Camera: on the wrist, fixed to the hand. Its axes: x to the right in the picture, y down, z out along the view.
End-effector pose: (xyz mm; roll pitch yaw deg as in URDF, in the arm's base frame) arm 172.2 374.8 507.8 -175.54 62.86 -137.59
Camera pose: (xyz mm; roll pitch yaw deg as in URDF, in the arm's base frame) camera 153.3 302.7 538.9 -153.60 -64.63 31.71
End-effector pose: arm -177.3 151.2 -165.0 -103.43 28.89 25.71
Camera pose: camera -127.0 115.4 -112.9 124.28 -33.89 -153.51
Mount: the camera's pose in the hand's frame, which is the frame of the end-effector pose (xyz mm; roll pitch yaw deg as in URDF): 0.9 -45.8 -66.5 21.33 1.79 -175.28
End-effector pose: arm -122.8 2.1 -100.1 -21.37 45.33 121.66
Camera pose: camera -49.3 10.4 -132.5 37.53 -45.16 -51.17
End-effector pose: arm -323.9 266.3 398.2 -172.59 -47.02 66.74
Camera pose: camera -378.3 233.1 447.8 -170.62 44.46 -119.50
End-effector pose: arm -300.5 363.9 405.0 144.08 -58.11 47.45
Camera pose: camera -371.7 398.8 420.0 -130.95 59.08 -142.06
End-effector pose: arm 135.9 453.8 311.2 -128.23 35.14 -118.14
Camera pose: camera 93.5 425.3 373.8 150.69 -39.94 59.89
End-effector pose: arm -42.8 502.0 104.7 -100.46 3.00 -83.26
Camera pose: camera -99.0 491.4 161.7 121.63 -7.96 97.65
